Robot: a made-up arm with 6 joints. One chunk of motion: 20 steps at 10 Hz.
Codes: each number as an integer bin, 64 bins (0 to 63) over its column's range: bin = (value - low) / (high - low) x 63, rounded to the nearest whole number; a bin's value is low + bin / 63 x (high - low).
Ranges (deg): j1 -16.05..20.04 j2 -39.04..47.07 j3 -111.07..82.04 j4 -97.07..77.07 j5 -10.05..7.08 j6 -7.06..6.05
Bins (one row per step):
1: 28 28 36 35 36 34
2: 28 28 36 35 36 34
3: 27 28 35 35 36 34
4: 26 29 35 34 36 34
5: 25 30 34 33 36 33
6: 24 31 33 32 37 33
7: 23 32 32 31 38 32
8: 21 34 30 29 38 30
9: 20 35 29 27 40 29
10: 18 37 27 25 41 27
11: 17 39 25 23 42 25
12: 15 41 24 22 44 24
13: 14 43 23 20 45 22
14: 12 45 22 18 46 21
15: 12 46 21 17 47 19
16: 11 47 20 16 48 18
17: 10 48 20 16 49 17
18: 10 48 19 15 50 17
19: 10 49 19 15 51 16
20: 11 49 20 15 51 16
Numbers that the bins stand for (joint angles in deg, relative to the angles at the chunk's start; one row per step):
1: -0.01 -0.77 -0.72 -0.33 -0.26 0.02
2: -0.01 -0.77 -0.72 -0.33 -0.26 0.02
3: -0.58 -0.77 -3.79 -0.33 -0.26 0.02
4: -1.16 0.60 -3.79 -3.09 -0.26 0.02
5: -1.73 1.96 -6.85 -5.85 -0.26 -0.19
6: -2.30 3.33 -9.92 -8.62 0.01 -0.19
7: -2.87 4.70 -12.98 -11.38 0.28 -0.40
8: -4.02 7.43 -19.11 -16.91 0.28 -0.82
9: -4.59 8.80 -22.18 -22.44 0.83 -1.03
10: -5.74 11.53 -28.31 -27.97 1.10 -1.44
11: -6.31 14.27 -34.44 -33.50 1.37 -1.86
12: -7.46 17.00 -37.50 -36.26 1.91 -2.07
13: -8.03 19.73 -40.57 -41.79 2.19 -2.48
14: -9.18 22.47 -43.63 -47.32 2.46 -2.69
15: -9.18 23.83 -46.70 -50.08 2.73 -3.11
16: -9.75 25.20 -49.77 -52.84 3.00 -3.31
17: -10.32 26.57 -49.77 -52.84 3.27 -3.52
18: -10.32 26.57 -52.83 -55.61 3.55 -3.52
19: -10.32 27.93 -52.83 -55.61 3.82 -3.73
20: -9.75 27.93 -49.77 -55.61 3.82 -3.73

